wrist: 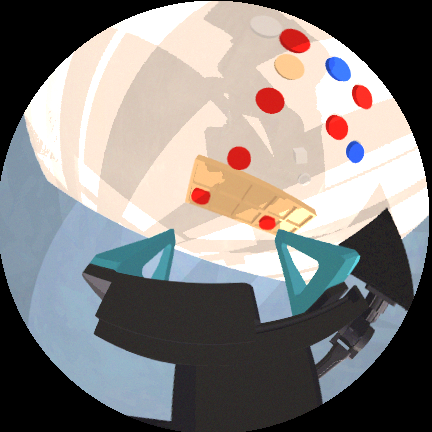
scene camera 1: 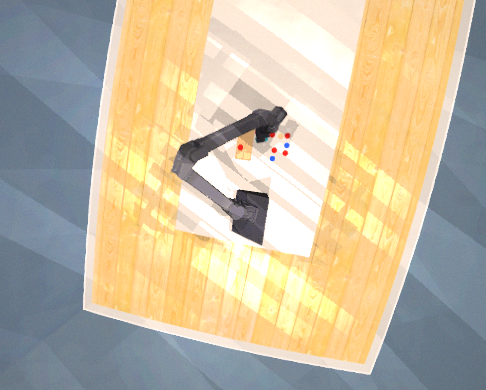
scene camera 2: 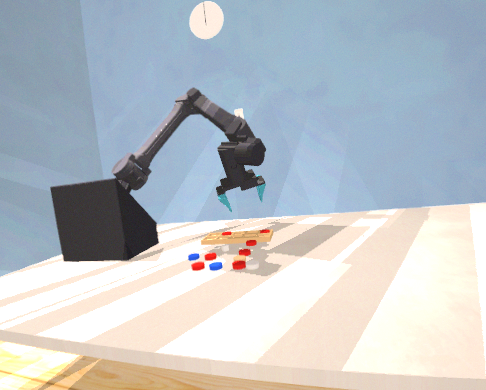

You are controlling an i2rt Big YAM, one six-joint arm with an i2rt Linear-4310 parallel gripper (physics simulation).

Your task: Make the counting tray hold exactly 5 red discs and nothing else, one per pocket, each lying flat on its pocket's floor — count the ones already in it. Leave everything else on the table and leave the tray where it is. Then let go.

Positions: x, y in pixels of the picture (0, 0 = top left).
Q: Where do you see a wooden counting tray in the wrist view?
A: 234, 193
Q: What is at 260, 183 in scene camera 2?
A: The gripper.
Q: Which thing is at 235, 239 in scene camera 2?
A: A wooden counting tray.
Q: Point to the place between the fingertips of the gripper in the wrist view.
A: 226, 235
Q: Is the gripper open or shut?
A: Open.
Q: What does the gripper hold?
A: Nothing.
